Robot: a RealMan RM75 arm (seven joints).
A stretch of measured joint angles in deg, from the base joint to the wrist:
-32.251 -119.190 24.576 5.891 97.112 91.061 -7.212
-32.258 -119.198 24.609 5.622 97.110 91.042 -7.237
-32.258 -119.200 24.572 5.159 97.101 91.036 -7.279
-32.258 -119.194 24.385 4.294 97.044 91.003 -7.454
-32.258 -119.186 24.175 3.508 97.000 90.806 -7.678
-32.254 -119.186 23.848 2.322 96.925 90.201 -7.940
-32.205 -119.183 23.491 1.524 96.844 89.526 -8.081
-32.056 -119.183 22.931 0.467 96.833 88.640 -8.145
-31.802 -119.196 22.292 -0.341 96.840 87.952 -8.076
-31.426 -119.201 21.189 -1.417 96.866 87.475 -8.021
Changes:
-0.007 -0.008 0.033 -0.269 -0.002 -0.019 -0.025
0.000 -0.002 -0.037 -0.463 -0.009 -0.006 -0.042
0.000 0.006 -0.187 -0.865 -0.057 -0.033 -0.175
0.000 0.008 -0.210 -0.786 -0.044 -0.197 -0.224
0.004 0.000 -0.327 -1.186 -0.075 -0.605 -0.262
0.049 0.003 -0.357 -0.798 -0.081 -0.675 -0.141
0.149 0.000 -0.560 -1.057 -0.011 -0.886 -0.064
0.254 -0.013 -0.639 -0.808 0.007 -0.688 0.069
0.376 -0.005 -1.103 -1.076 0.026 -0.477 0.055

